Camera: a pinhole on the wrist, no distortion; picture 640 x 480 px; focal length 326.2 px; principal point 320.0 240.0 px. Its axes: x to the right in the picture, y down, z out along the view. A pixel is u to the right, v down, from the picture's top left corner.
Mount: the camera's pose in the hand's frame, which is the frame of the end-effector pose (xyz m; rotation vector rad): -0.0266 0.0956 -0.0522 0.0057 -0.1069 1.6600
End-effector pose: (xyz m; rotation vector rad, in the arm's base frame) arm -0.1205 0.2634 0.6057 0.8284 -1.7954 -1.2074
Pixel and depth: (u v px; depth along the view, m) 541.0 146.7 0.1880
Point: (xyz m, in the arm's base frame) -0.2696 0.3915 0.7743
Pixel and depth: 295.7 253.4 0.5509
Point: -0.5189 0.5384 0.4876
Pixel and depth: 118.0 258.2 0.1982
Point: -0.2193 0.3385 0.5262
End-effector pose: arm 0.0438 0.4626 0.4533 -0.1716 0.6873 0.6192
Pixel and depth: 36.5 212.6 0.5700
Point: 0.5803 0.2944 0.7827
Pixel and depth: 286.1 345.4 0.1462
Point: 0.0048 0.5078 0.5768
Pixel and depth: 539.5 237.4 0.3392
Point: -0.0074 0.7758 0.7411
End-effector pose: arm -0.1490 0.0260 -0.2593 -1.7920 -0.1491 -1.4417
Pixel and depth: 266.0 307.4 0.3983
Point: 0.0601 0.2939 -0.3702
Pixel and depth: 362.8 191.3 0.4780
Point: 0.2557 0.2158 -0.3238
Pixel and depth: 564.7 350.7 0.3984
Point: 0.2432 0.1034 -0.6271
